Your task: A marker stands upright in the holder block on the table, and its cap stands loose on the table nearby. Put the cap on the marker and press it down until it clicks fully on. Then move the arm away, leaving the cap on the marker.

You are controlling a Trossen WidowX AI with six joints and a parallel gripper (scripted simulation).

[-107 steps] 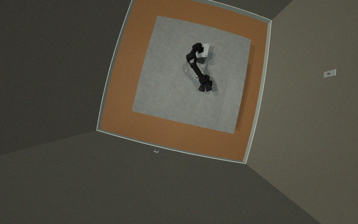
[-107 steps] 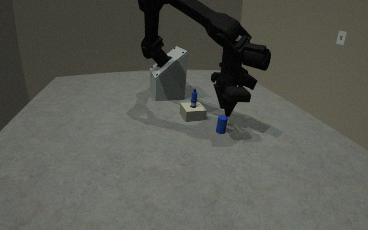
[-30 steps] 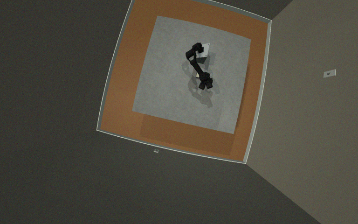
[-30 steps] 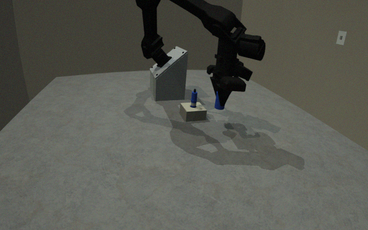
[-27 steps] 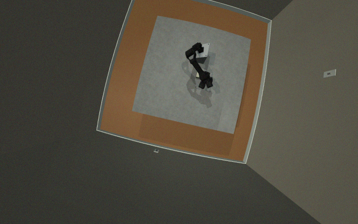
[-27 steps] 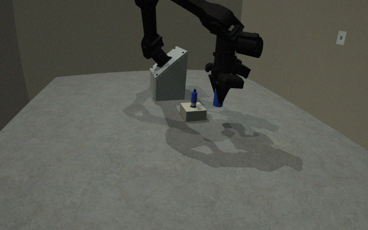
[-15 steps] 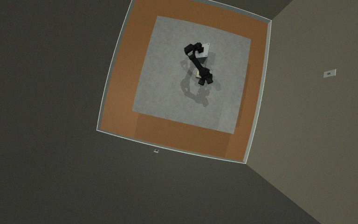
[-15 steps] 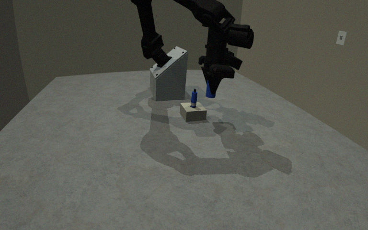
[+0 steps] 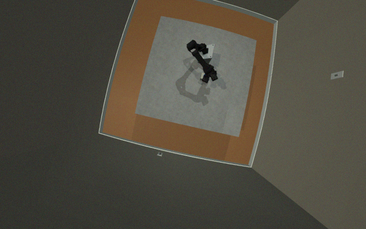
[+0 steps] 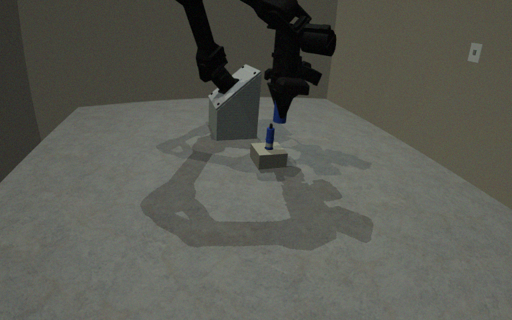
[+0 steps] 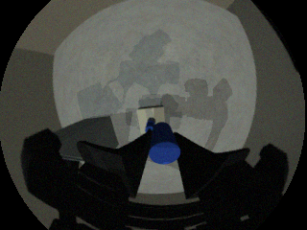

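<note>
Right now the beige holder block is 110 mm below my gripper tip, 20 mm behind it and 10 mm to the right of it. The rest, counted from my gripper tip: blue cap 10 mm above.
</note>
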